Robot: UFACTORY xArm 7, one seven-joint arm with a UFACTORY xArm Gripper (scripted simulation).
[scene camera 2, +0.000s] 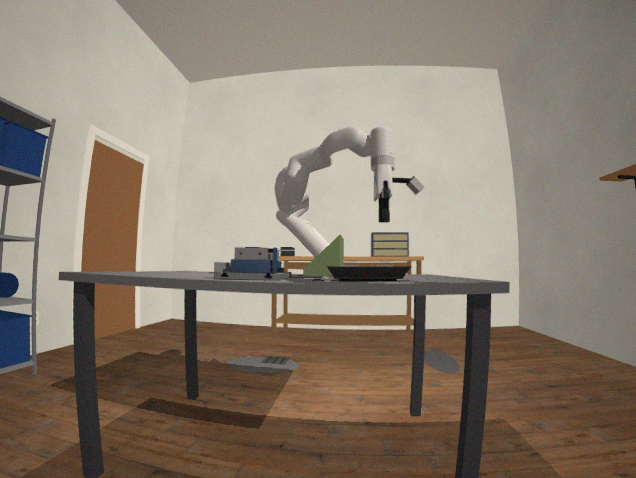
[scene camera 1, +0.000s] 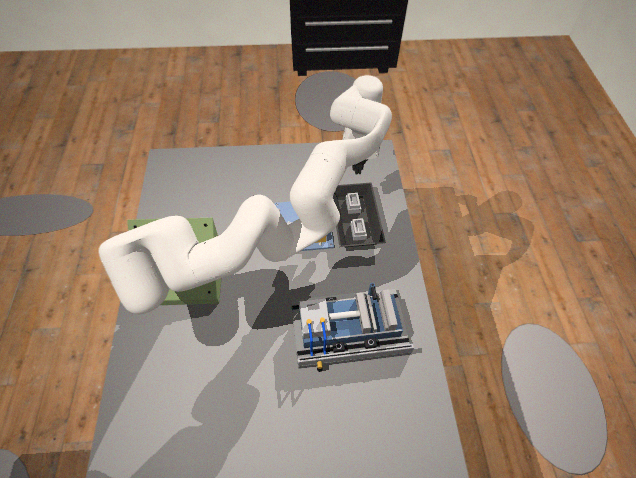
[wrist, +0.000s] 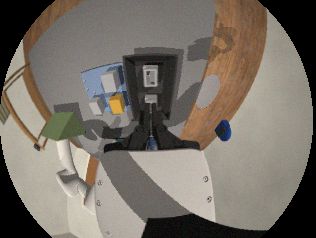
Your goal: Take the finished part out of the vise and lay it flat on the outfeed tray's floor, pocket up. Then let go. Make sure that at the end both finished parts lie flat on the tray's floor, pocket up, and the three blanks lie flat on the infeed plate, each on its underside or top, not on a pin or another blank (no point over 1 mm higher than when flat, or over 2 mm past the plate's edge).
In view: my gripper [scene camera 2: 384, 222] and a fixture plate [wrist: 93, 80].
